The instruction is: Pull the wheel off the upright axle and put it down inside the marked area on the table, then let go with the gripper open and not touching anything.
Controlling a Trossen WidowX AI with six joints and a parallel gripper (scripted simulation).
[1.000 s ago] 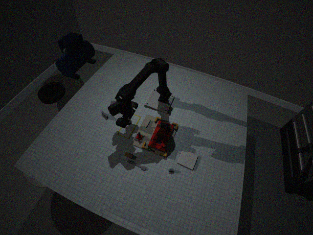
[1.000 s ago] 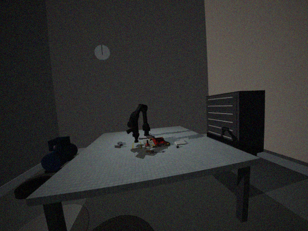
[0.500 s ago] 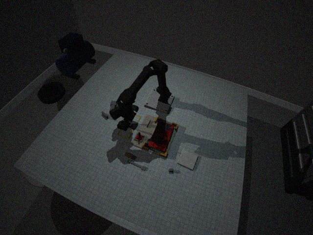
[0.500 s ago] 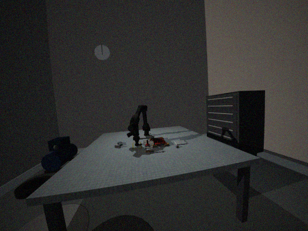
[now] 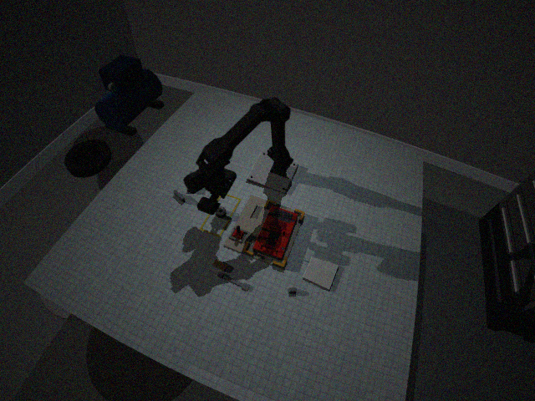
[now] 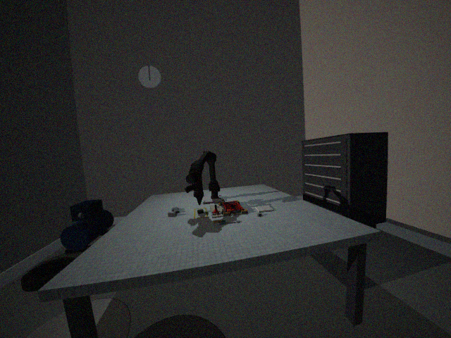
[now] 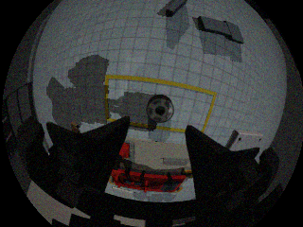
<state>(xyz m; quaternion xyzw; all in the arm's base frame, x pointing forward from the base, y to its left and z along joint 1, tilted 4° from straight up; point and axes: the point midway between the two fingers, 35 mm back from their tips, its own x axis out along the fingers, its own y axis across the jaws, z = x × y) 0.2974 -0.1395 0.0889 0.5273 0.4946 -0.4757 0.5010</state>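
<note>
The wheel lies 50 mm below my gripper tip. The rest, counted from my gripper tip: grey bar tool: 230 mm ahead, 160 mm to the left, 60 mm below; then white plate: 430 mm to the left, 80 mm ahead, 60 mm below.
</note>
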